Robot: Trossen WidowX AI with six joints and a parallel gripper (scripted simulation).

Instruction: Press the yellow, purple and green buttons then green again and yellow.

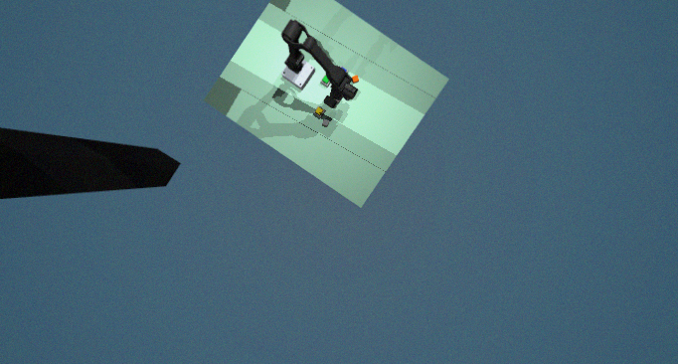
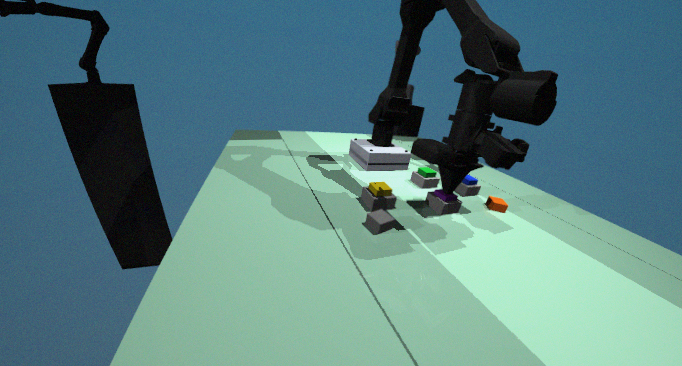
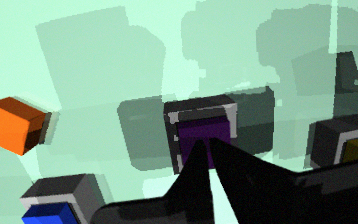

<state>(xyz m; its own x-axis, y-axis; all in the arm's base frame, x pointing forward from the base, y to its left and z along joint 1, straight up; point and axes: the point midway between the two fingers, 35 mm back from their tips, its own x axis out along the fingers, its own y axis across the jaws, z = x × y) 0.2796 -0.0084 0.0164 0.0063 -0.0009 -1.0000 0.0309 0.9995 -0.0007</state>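
Now: gripper tip 1 cm above the purple button. From my gripper tip the other things lie so: yellow button 13 cm to the right, 4 cm behind; blue button 13 cm to the left, 5 cm behind; green button 10 cm behind, 4 cm to the left.
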